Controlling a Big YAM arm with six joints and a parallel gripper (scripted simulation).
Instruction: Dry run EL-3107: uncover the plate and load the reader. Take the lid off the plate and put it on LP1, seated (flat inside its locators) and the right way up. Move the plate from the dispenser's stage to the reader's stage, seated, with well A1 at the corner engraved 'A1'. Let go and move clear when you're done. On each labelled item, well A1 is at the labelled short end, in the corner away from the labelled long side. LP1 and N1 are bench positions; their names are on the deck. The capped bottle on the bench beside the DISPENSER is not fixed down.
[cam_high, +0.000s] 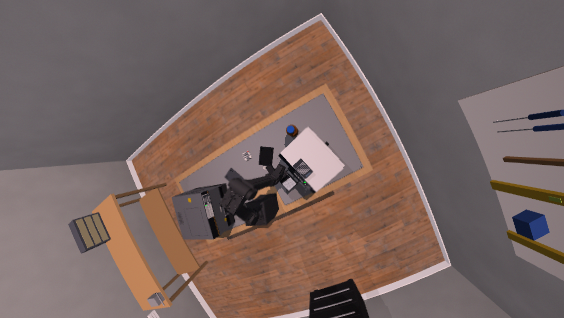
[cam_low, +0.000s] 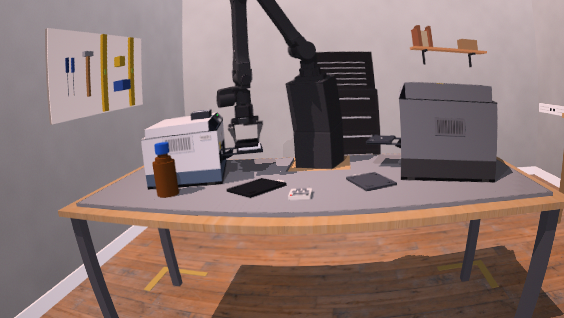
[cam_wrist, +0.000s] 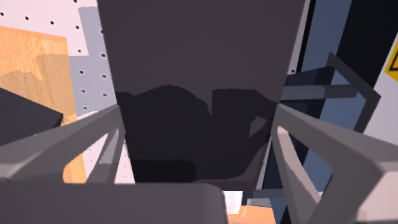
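Right now my hand is 47 cm to the right of the LP1 pad, 12 cm above it and 10 cm short of it. Round my hand: multi-well plate 7 cm behind, 3 cm below, 2 cm to the right; lid right at my hand; flat black pad 18 cm ahead, 12 cm below, 10 cm to the left.
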